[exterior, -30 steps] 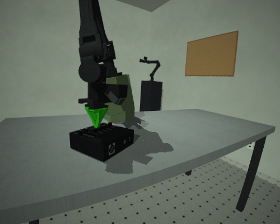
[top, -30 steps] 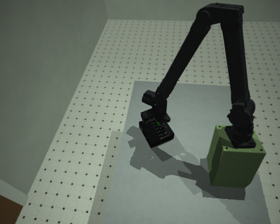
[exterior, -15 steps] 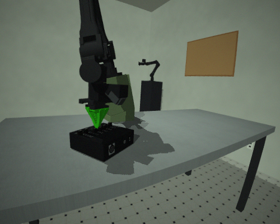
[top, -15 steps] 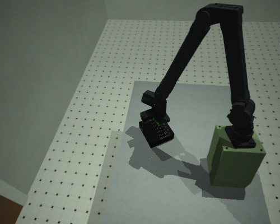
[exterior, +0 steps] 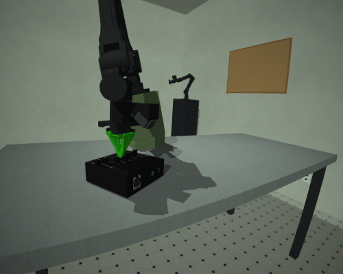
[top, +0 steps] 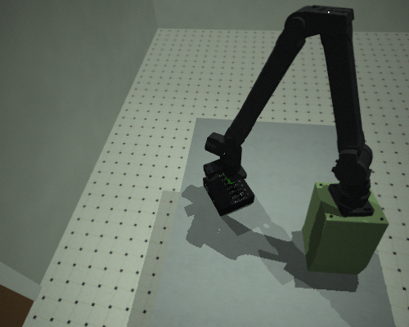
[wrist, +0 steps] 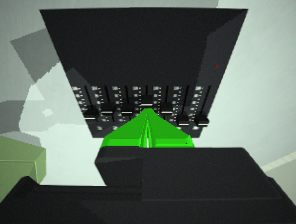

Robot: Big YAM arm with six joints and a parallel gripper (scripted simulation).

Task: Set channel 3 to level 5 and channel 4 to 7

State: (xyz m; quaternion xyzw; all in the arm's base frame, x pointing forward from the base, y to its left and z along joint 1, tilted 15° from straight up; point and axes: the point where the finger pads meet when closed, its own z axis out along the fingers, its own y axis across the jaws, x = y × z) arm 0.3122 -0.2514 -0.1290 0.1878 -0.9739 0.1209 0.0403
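The channel 4 fader cap lies 10 mm to the left of my hand, 10 mm below it and 10 mm ahead of it. Round my hand: channel 3 fader cap: 20 mm to the left, 10 mm below.
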